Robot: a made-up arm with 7 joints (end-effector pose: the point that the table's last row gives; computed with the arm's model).
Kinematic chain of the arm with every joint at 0, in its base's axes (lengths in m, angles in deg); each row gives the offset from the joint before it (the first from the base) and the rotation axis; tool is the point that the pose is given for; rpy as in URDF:
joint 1: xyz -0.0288 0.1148 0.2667 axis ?
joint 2: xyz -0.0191 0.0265 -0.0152 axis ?
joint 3: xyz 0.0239 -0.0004 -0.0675 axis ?
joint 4: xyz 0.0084 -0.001 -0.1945 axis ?
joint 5: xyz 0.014 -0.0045 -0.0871 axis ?
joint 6: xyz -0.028 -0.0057 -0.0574 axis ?
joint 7: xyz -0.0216 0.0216 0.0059 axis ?
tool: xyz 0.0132 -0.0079 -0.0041 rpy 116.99 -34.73 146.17
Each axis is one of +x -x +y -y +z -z.
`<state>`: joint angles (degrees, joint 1 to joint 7).
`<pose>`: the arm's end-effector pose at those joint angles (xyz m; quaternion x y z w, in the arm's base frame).
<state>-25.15 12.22 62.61 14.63 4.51 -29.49 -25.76</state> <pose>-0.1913 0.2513 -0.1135 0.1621 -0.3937 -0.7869 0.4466</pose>
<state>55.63 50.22 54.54 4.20 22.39 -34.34 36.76</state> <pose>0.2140 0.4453 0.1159 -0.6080 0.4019 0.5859 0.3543</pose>
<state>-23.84 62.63 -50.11 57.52 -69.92 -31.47 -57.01</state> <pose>-0.0176 0.3916 -0.0093 0.4654 -0.0116 0.4791 0.7442</pose>
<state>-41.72 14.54 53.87 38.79 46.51 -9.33 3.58</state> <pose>-0.2206 0.2888 -0.0636 0.3164 -0.5586 -0.6924 0.3294</pose>
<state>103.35 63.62 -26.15 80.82 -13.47 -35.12 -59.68</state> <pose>0.1275 0.3868 0.4604 -0.7336 -0.4149 0.3707 0.3903</pose>
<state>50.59 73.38 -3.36 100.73 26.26 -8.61 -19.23</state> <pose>0.1580 0.3814 0.3206 -0.4170 -0.0309 0.7053 0.5724</pose>
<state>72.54 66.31 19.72 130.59 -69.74 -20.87 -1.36</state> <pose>0.0184 0.3151 0.3577 0.2887 0.7673 -0.5718 0.0304</pose>
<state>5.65 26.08 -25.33 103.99 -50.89 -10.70 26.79</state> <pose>0.1424 0.2097 0.0424 0.3355 -0.0292 0.6260 0.7034</pose>
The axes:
joint 1: -y
joint 2: +x
joint 3: +z
joint 4: -y
joint 5: +z
joint 6: +y
joint 7: -x

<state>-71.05 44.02 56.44 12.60 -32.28 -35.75 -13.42</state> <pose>-0.2965 0.4526 0.1702 -0.5142 -0.2237 -0.8056 0.1912</pose>
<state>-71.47 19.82 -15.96 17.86 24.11 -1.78 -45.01</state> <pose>-0.4040 0.2646 0.1076 -0.6135 -0.2073 -0.6320 0.4256</pose>
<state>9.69 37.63 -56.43 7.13 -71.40 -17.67 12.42</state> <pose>0.0790 0.3780 -0.0619 0.9253 -0.0350 0.2825 0.2507</pose>
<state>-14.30 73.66 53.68 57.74 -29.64 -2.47 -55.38</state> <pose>0.0294 0.5098 0.2512 0.2575 0.3761 -0.8867 0.0779</pose>
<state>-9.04 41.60 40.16 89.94 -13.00 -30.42 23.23</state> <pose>0.0601 0.4085 0.0935 0.0664 0.0575 0.8570 0.5077</pose>
